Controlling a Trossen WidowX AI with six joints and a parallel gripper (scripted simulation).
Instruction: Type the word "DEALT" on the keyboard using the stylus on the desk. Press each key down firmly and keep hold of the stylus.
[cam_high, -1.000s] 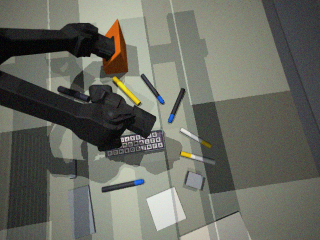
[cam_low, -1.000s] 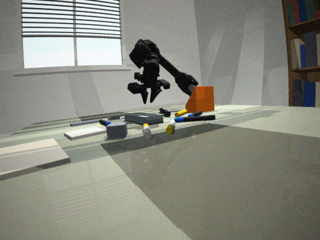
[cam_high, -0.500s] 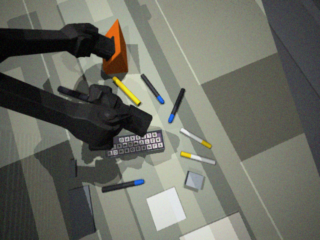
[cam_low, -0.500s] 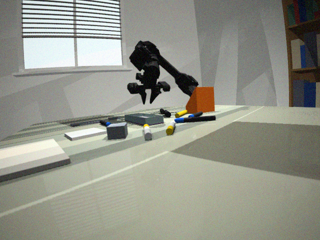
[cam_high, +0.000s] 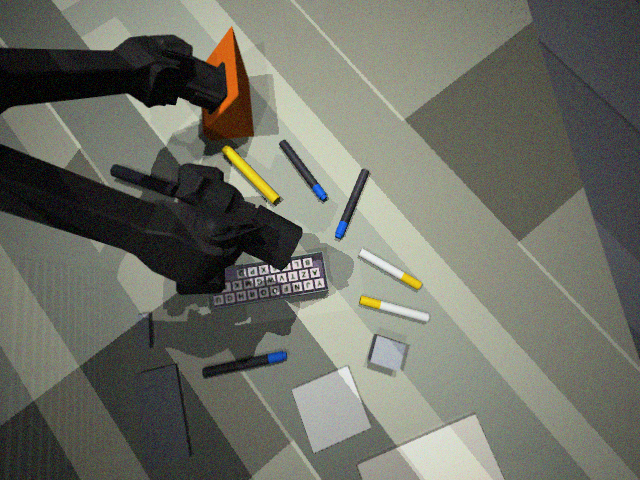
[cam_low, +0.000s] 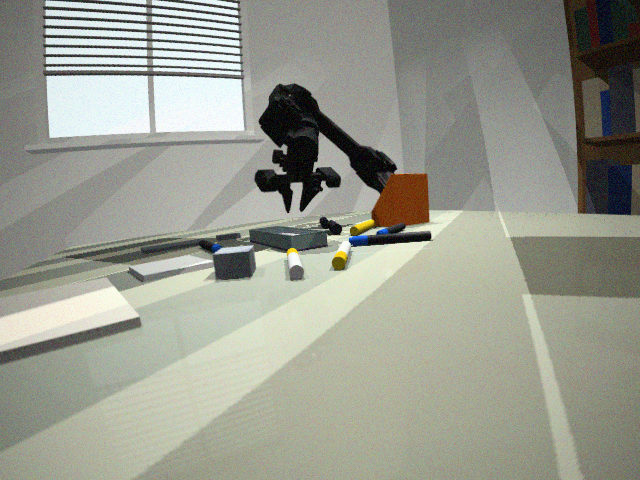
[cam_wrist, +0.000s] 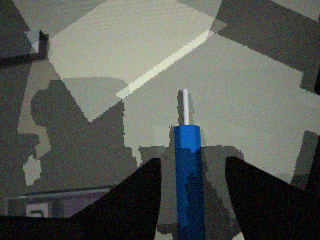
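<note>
Now: gripper tip 50 mm above the stylus and 10 mm to the left of it. The rest, counted from my gripper tip: flat white pad (300 mm ahead, 190 mm to the left, 50 mm below); then yellow stick (120 mm behind, 100 mm to the left, 50 mm below); then grey cube (300 mm to the left, 230 mm ahead, 40 mm below).
</note>
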